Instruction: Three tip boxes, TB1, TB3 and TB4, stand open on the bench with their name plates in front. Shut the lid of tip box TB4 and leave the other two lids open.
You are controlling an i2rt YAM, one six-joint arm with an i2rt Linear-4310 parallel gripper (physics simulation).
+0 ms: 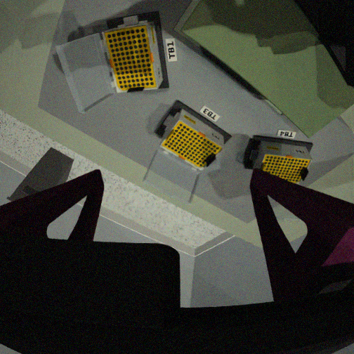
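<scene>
Tip box TB4 (286,166) is at the right, with its yellow tip rack showing and its name plate (286,134) beside it; its lid is mostly hidden behind the right finger. Tip box TB3 (192,142) is in the middle, with its clear lid (172,177) hanging open on the side toward my fingers and its name plate (209,113) on the other side. Tip box TB1 (132,57) is at the upper left, its clear lid (85,70) open to the left, its name plate (171,50) to the right. My gripper (176,177) is open and empty, apart from all three boxes.
A large green panel-like surface (260,65) lies at the upper right, with dark shadows on it. A speckled pale strip (135,187) runs along the bench edge below the boxes. A dark grey block-like shape (47,172) shows at the left, near the left finger.
</scene>
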